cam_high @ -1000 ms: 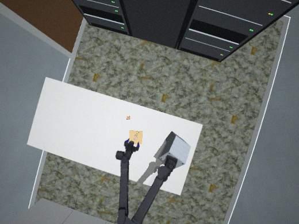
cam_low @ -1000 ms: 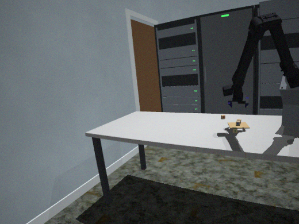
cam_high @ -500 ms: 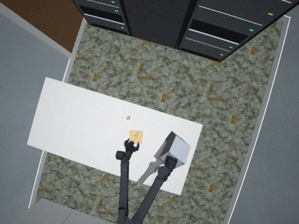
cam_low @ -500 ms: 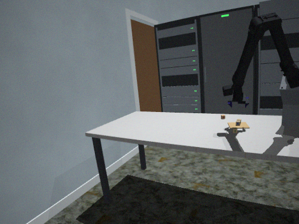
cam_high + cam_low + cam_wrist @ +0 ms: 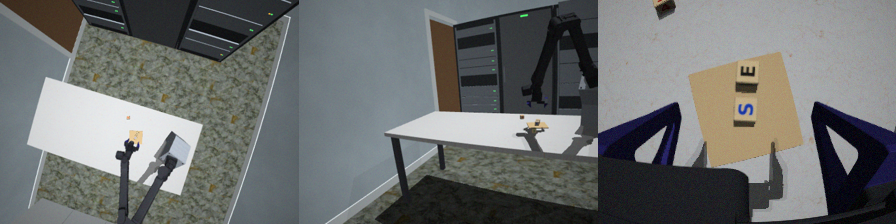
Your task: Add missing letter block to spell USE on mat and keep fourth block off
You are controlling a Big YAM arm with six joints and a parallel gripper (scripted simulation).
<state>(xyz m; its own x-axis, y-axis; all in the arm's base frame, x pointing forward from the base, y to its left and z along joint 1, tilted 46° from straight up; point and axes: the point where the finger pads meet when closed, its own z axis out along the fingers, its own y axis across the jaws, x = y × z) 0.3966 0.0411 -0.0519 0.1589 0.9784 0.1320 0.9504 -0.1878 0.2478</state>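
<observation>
Now: hand 160 mm to the right of the block, 140 mm above it and 10 mm short of it.
</observation>
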